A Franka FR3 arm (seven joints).
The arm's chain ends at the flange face. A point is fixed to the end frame.
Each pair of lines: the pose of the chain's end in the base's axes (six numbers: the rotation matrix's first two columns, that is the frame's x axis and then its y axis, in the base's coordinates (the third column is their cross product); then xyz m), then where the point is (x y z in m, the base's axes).
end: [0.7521, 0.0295, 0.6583, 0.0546, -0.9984, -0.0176, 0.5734, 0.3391, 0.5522]
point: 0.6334 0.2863 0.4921
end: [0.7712, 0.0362, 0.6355, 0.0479, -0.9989, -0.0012, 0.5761, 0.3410, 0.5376]
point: 0.6340 0.2868 0.4768
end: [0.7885, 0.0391, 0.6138, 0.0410, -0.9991, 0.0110, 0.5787, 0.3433, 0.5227]
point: 0.6345 0.2879 0.4611
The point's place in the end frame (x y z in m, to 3 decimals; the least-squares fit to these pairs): 0.004 0.057 0.082
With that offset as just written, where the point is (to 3 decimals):
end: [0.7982, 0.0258, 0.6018, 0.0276, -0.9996, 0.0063, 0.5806, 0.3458, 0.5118]
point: 0.635 0.290 0.449
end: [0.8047, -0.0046, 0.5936, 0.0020, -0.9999, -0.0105, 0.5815, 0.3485, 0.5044]
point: 0.634 0.292 0.440
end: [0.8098, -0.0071, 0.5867, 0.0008, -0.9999, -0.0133, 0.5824, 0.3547, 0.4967]
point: 0.634 0.299 0.432
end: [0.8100, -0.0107, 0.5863, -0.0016, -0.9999, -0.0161, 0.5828, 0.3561, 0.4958]
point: 0.634 0.300 0.431
